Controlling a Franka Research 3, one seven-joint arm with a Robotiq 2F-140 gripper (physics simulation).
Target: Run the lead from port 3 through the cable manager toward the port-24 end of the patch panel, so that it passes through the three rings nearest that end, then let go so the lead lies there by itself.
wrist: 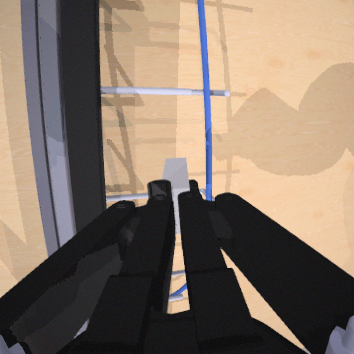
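Observation:
The blue lead (206, 88) runs from the top of the wrist view straight down toward my gripper (176, 174). It crosses in front of a grey ring rod (158, 91) of the cable manager, close to the rod's free tip. It then goes out of sight behind my right fingertip. A short piece of the lead (180, 290) shows again lower down, in the gap between the fingers. My gripper is shut, its fingertips close together, with nothing seen gripped between them. A second ring rod (126, 197) sticks out just left of the fingertips.
The patch panel's dark face (81, 105) and grey frame (46, 116) run top to bottom along the left, close beside my left finger. Two more rod ends (177, 272) (175, 298) show between the fingers. The wooden table (288, 63) lies to the right, with shadows on it.

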